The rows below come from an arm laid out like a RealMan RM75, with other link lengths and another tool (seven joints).
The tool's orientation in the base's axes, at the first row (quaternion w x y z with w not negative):
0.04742, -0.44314, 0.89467, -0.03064
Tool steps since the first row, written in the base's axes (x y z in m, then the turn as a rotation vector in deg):
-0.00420, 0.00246, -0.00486, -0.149, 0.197, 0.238
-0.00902, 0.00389, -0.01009, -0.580, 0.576, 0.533
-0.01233, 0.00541, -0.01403, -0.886, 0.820, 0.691
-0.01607, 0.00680, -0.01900, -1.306, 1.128, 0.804
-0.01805, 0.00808, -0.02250, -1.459, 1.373, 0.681
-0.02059, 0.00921, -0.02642, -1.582, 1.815, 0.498
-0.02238, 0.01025, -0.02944, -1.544, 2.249, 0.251
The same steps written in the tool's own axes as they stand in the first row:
0.00085, 0.00528, 0.00433, -0.081, 0.214, -0.256
0.00292, 0.01046, 0.00897, -0.140, 0.755, -0.602
0.00394, 0.01437, 0.01249, -0.158, 1.129, -0.796
0.00537, 0.01865, 0.01699, -0.157, 1.637, -0.960
0.00575, 0.02133, 0.02023, -0.253, 1.918, -0.858
0.00661, 0.02440, 0.02383, -0.520, 2.300, -0.695
0.00703, 0.02674, 0.02661, -0.874, 2.557, -0.451

